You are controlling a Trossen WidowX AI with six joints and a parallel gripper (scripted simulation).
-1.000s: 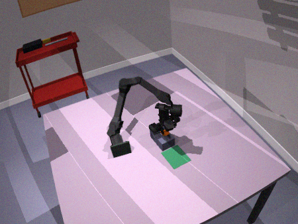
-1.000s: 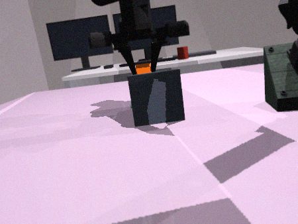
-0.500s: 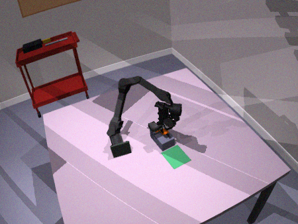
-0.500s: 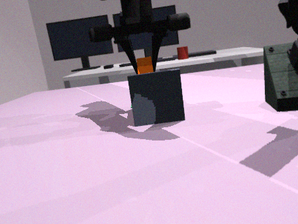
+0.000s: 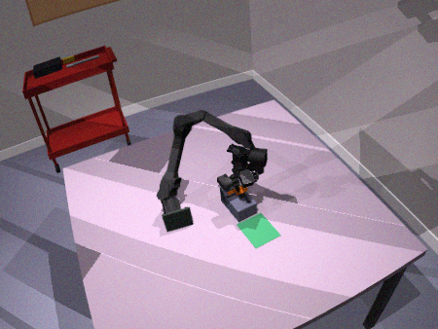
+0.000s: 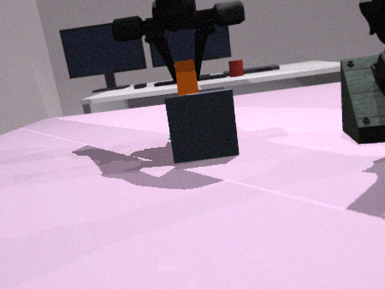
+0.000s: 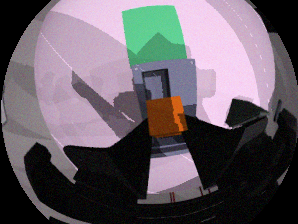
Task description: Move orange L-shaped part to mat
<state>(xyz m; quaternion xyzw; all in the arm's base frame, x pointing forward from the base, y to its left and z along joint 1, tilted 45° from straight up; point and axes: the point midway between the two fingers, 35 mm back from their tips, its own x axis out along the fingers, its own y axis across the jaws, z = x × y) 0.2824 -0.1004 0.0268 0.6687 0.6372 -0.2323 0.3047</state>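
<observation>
Now: the green mat 15 cm to the right of my gripper tip and 12 cm below it. Also, from my gripper tip: orange L-shaped part: 3 cm to the left, 3 cm below, 2 cm behind.
</observation>
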